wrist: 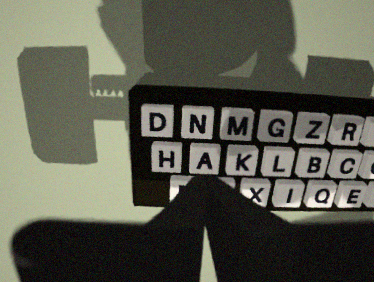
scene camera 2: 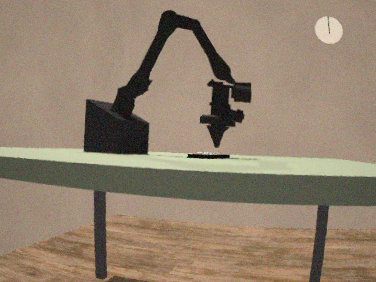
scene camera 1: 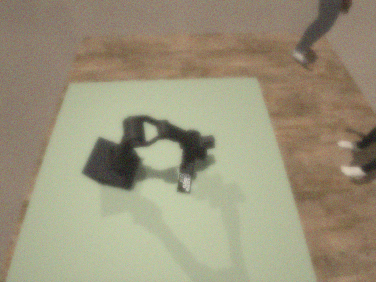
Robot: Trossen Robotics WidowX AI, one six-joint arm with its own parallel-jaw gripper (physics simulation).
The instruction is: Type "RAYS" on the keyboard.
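Places are measured from the arm's base along level axes (x left, y back, z up), in centimetres.
Pixels of known places: gripper, fingertip midpoint: (wrist: 203,185) (scene camera 2: 216,147) (scene camera 1: 187,159); arm's base, link origin: (scene camera 2: 119,112) (scene camera 1: 113,163).
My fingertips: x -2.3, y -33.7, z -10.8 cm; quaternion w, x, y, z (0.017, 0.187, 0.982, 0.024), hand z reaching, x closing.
Ahead of a thing's pixels: the offset from my fingertips to its middle.
The black keyboard {dy +2.1, dx -5.8, dz -2.6 cm} (scene camera 1: 184,182) (scene camera 2: 208,156) (wrist: 150,95) with white keys lies on the table. In the wrist view its top row shows D, N, M, G, Z and R {dy +0.7, dx -7.4, dz -2.0 cm} (wrist: 347,131); the middle row shows H, A {dy -0.2, dx -0.2, dz -2.0 cm} (wrist: 204,159), K, L, B and C; the bottom row shows X, I, Q and E. My gripper (scene camera 2: 216,146) (wrist: 203,185) is shut and empty, fingertips together, a little above the keyboard. In the wrist view the tips overlap the lower edge of the A key and hide most of two bottom-row keys left of X. The S key does not show; Y cannot be made out.
The green table (scene camera 1: 150,260) (scene camera 2: 300,187) carries the arm's dark base block (scene camera 1: 112,165) (scene camera 2: 116,132) at the left. The arm's shadows fall across the table and the keyboard's upper keys. In scene camera 1, parts of people's legs (scene camera 1: 320,25) show on the wooden floor beyond the table. A round clock (scene camera 2: 328,30) hangs on the wall.
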